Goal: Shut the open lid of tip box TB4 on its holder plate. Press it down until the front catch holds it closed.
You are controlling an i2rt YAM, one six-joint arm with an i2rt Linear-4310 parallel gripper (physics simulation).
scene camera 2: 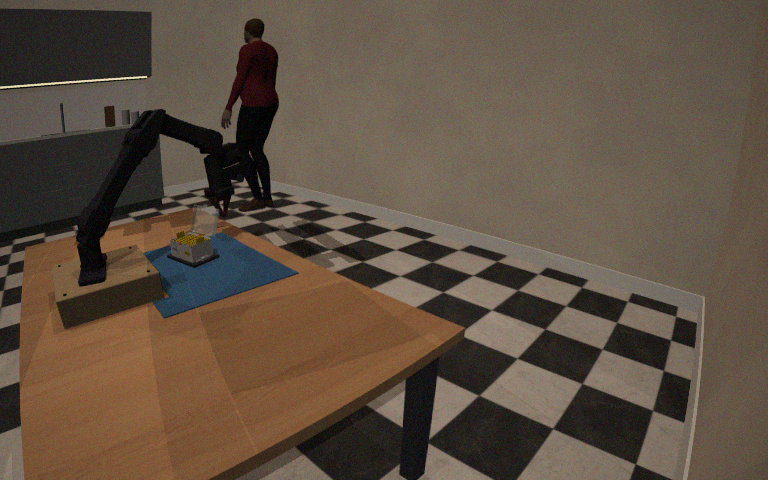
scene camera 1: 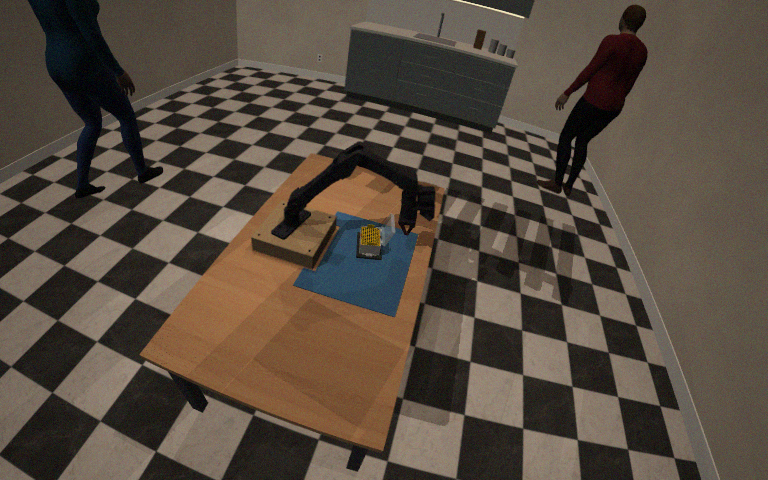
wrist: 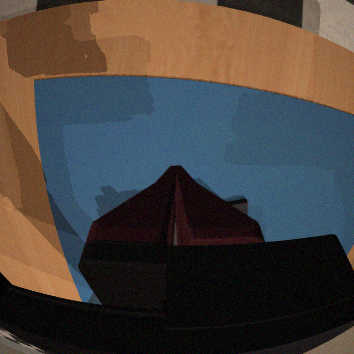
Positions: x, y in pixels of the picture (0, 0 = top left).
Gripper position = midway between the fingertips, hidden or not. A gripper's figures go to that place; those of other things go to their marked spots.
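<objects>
Gripper, mine (scene camera 2: 224, 216): 1.36 m from the lens. Clear lid (scene camera 2: 204, 219): 1.33 m from the lens.
</objects>
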